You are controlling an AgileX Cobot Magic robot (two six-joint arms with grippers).
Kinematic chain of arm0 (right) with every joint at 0, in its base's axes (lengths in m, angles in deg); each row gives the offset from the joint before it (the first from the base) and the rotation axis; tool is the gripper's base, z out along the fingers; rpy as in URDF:
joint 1: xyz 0 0 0.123 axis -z
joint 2: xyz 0 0 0 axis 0.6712 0.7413 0
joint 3: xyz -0.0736 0.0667 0.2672 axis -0.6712 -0.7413 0
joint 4: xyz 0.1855 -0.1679 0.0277 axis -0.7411 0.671 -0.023
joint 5: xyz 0 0 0 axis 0.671 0.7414 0.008
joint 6: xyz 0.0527 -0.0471 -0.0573 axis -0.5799 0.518 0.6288
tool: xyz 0 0 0 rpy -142.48 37.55 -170.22
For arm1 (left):
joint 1: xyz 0 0 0.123 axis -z
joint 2: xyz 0 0 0 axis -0.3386 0.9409 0
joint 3: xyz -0.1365 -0.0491 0.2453 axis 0.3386 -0.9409 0
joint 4: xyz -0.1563 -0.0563 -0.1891 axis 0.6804 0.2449 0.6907
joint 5: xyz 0 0 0 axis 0.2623 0.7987 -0.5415
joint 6: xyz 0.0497 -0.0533 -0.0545 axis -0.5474 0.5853 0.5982
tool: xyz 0 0 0 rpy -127.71 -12.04 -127.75
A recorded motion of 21 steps. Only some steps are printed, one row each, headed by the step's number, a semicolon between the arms.
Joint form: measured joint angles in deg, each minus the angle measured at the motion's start. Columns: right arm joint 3, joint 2, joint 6, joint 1, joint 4, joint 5; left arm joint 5, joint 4, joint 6, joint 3, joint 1, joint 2.
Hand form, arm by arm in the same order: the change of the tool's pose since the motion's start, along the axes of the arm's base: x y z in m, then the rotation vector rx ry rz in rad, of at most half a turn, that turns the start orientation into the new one. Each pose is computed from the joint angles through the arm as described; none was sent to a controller.
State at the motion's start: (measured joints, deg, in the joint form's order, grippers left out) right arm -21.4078 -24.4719 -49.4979 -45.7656 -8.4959 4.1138; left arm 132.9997 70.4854 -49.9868 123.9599 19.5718 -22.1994
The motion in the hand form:
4: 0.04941 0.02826 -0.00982 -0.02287 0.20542 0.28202; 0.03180 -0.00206 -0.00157 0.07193 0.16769 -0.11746
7: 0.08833 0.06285 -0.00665 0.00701 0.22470 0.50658; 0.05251 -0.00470 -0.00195 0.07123 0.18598 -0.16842
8: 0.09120 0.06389 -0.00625 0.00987 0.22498 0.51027; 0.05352 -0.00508 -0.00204 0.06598 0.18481 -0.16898
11: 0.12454 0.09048 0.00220 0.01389 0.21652 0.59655; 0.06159 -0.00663 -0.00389 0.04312 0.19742 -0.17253
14: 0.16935 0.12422 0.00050 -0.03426 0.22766 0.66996; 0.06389 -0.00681 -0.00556 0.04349 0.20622 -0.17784
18: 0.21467 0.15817 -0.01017 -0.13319 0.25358 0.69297; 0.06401 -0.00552 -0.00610 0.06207 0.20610 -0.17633
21: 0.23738 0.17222 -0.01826 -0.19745 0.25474 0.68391; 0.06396 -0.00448 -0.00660 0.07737 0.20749 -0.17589
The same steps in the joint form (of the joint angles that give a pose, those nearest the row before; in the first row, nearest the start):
4: 6.13 16.73 15.60 -4.17 -10.45 4.19; 4.68 0.49 -6.98 4.20 0.00 11.67
7: 13.32 28.30 27.13 -9.10 -19.96 4.51; 3.36 3.08 -11.38 5.99 0.00 17.32
8: 13.85 28.98 27.47 -9.10 -20.33 4.50; 3.14 3.47 -11.52 6.00 0.00 17.54
11: 22.12 37.47 29.49 -12.78 -22.19 4.51; 2.34 5.06 -12.15 6.34 0.00 19.68
14: 33.21 48.91 29.36 -16.79 -19.83 4.75; 2.28 5.25 -12.59 6.34 0.00 20.41
18: 45.82 60.71 24.76 -20.50 -12.00 5.94; 2.16 4.19 -12.59 6.34 0.00 20.41
21: 52.10 66.39 21.94 -21.84 -6.89 6.25; 2.16 3.32 -12.59 6.34 0.00 20.41

